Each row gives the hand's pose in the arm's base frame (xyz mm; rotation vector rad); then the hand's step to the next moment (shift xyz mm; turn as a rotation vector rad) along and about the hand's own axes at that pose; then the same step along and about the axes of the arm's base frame.
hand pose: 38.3 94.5 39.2 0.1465 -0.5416 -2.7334
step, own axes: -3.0 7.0 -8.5 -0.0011 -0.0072 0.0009
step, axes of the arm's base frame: 6.4 -8.0 -5.0 -0.0014 0.0069 -0.0019
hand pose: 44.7 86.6 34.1 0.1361 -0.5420 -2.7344
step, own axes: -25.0 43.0 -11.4 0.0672 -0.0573 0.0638
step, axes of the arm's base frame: 38.9 -32.4 6.7 -0.0912 0.0482 0.0350
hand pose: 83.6 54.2 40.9 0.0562 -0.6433 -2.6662
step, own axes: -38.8 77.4 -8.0 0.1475 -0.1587 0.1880
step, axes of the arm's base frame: 65.2 -51.6 25.3 -0.2185 0.1534 0.1050
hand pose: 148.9 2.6 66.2 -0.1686 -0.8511 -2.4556
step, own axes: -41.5 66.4 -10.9 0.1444 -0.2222 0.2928
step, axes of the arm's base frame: 70.6 -32.1 15.5 -0.2546 0.2602 0.1530
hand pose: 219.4 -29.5 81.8 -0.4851 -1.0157 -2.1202
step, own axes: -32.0 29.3 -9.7 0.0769 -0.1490 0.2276
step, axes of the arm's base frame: 42.9 -5.8 -10.0 -0.1567 0.2080 0.1100
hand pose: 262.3 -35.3 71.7 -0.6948 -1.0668 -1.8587
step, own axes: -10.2 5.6 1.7 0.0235 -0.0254 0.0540
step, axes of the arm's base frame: 9.8 4.1 -4.9 -0.0309 0.0446 0.0342
